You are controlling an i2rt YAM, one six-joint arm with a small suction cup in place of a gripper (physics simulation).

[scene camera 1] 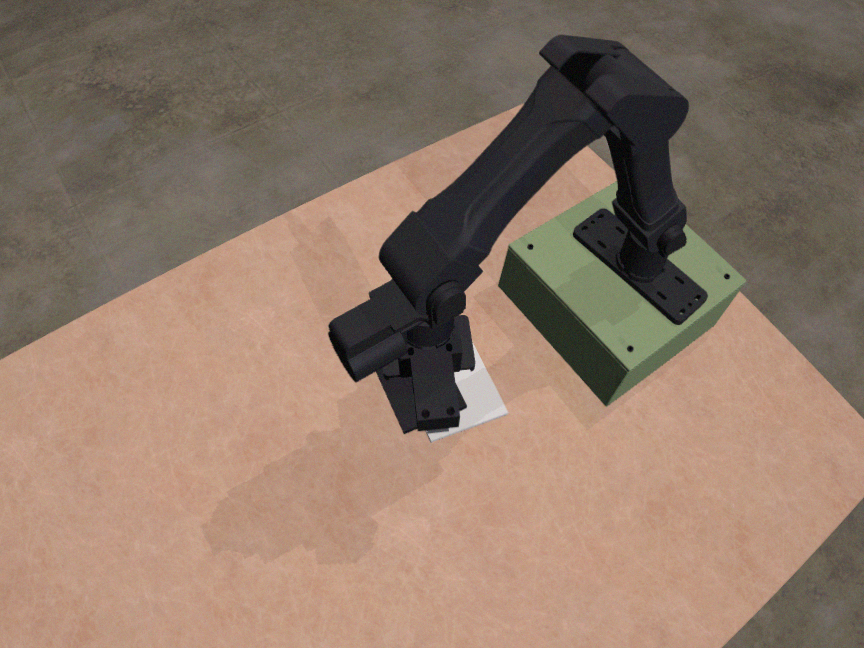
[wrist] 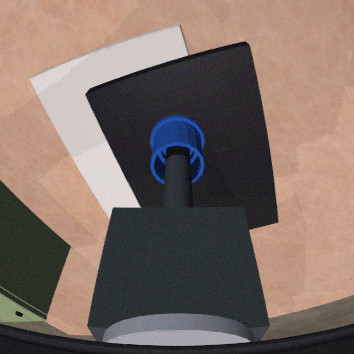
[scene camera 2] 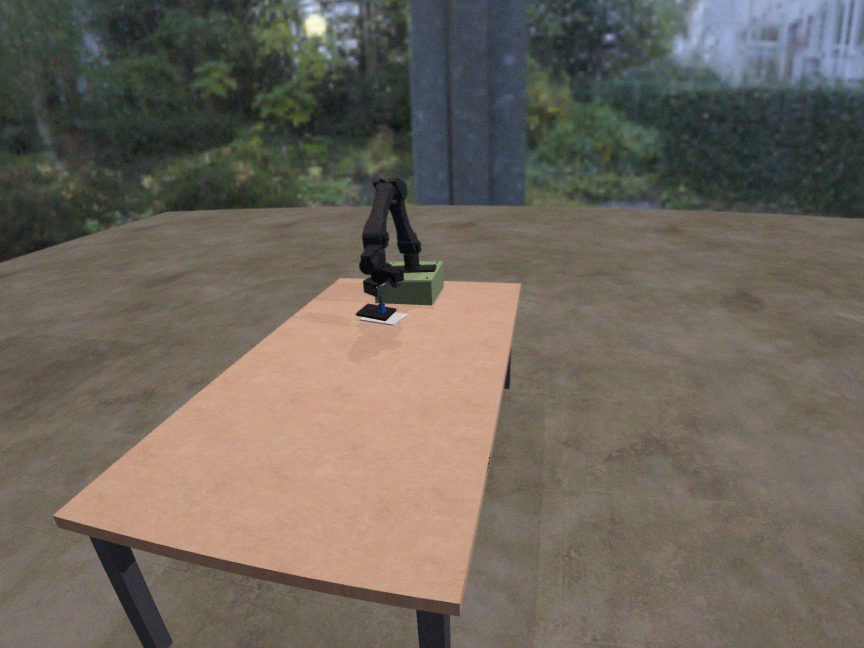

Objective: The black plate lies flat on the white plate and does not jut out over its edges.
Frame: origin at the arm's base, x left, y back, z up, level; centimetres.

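Where they show: end effector, tool point: (wrist: 177, 130) (scene camera 2: 382, 313); arm's base, origin of the base link: (scene camera 1: 638, 266) (scene camera 2: 412, 270).
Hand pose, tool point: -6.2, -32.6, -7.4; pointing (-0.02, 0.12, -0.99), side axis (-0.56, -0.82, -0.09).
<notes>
Each offset is from my tool point to the top centre of the thing, as dx, dy, dz. Level surfaces: height alone.
My blue suction cup (scene camera 2: 381, 308) (wrist: 177, 131) is on the top face of the black plate @[-2.2, +0.0, +1.9] (scene camera 1: 399, 400) (scene camera 2: 367, 311) (wrist: 220, 95) and holds it; the wrist hides the cup in scene camera 1. The black plate looks level and a little above the white plate @[-0.7, +4.7, -3.0] (scene camera 1: 486, 398) (scene camera 2: 399, 318) (wrist: 62, 97). Their edges run nearly parallel, but the black plate is shifted sideways. In the wrist view it juts out past the white plate on the right, and a white strip shows along the left and top. Their lower edges are partly hidden by the arm.
A green box (scene camera 1: 554, 299) (scene camera 2: 413, 290) (wrist: 27, 250) carries the arm's base and stands close to the white plate. The tan table @[dz -3.6] (scene camera 1: 139, 418) (scene camera 2: 300, 432) has its edge behind the box. The arm casts a shadow beside the plates.
</notes>
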